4 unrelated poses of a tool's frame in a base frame.
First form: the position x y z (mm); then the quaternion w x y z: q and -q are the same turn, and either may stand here.
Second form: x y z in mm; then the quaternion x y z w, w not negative. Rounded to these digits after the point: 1 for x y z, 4 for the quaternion.
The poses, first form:
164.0, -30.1, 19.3, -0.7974, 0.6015, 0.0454, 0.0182
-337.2, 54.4, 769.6, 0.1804, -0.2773, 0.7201, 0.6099
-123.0, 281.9, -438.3, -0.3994, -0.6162, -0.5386, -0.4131
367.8, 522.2, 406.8, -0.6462, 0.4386, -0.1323, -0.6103
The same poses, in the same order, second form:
164.0, -30.1, 19.3, -0.6015, -0.0454, -0.0182, 0.7974
-337.2, 54.4, 769.6, -0.2773, 0.7201, 0.6099, 0.1804
-123.0, 281.9, -438.3, 0.6162, 0.5386, 0.4131, 0.3994
367.8, 522.2, 406.8, -0.4386, 0.1323, 0.6103, 0.6462

